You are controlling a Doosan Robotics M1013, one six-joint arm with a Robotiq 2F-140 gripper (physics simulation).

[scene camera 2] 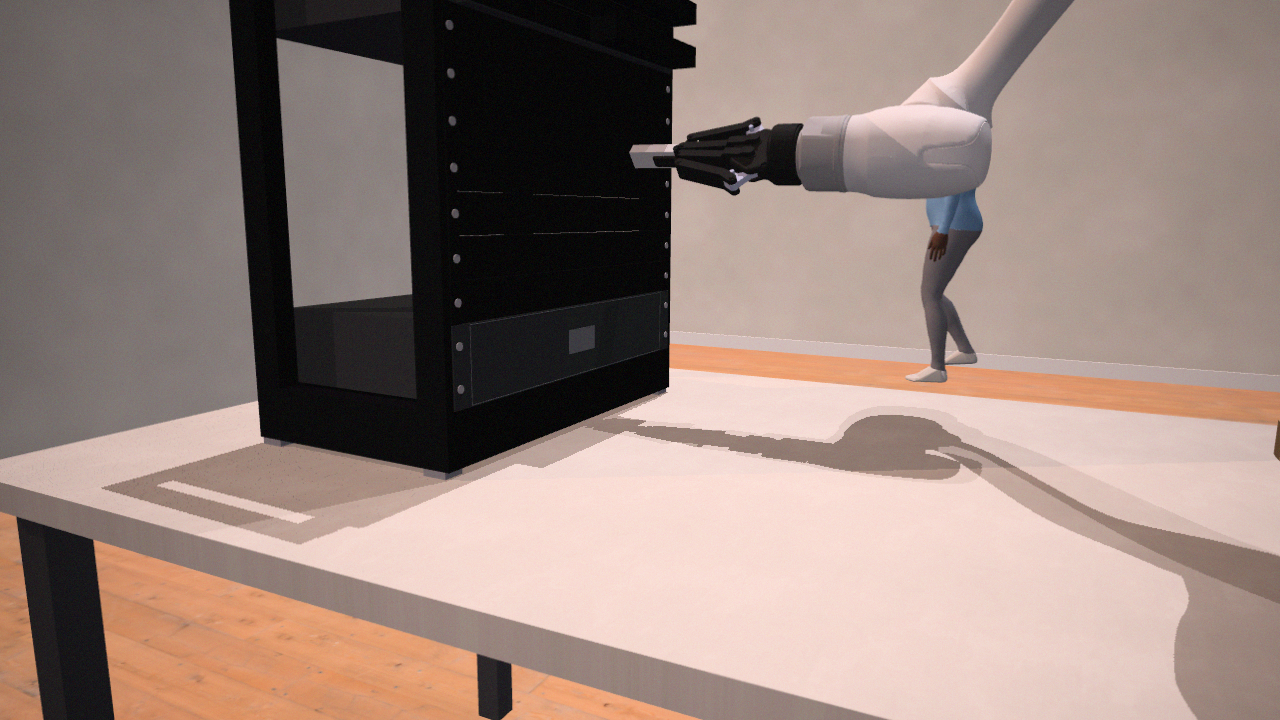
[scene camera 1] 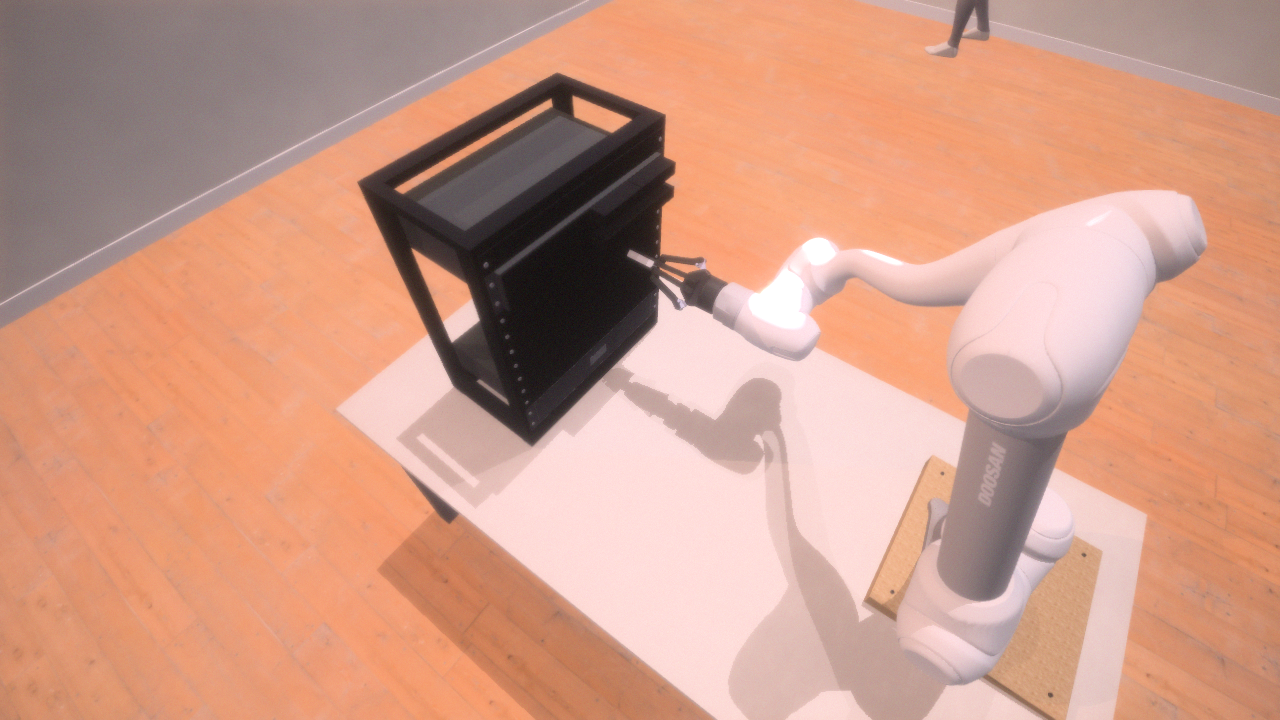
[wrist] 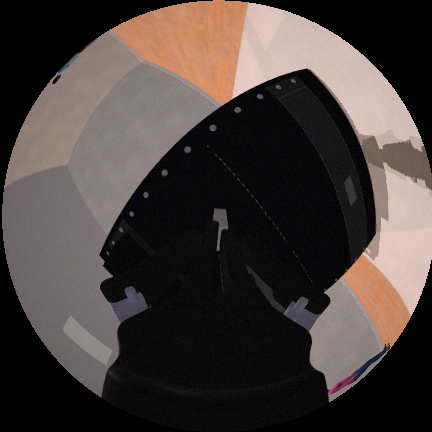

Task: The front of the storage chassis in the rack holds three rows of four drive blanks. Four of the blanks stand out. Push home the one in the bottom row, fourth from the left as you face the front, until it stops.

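Observation:
The rack stands on the table. Its front, in all three views, is nearly black, so the rows of drive blanks and the bottom-row fourth blank cannot be told apart. My gripper is shut, with its light fingertips together and nothing seen between them. It points level at the rack front, toward the right-hand side as one faces it. In the wrist view the fingertips lie over the dark face, beside a thin dashed line. Whether they touch a blank is hidden in the dark.
Dark bars jut out from the upper right of the rack front, above the gripper. A grey panel with a small light plate closes the rack's bottom. The white table carries the arm's shadow. A person stands beyond it.

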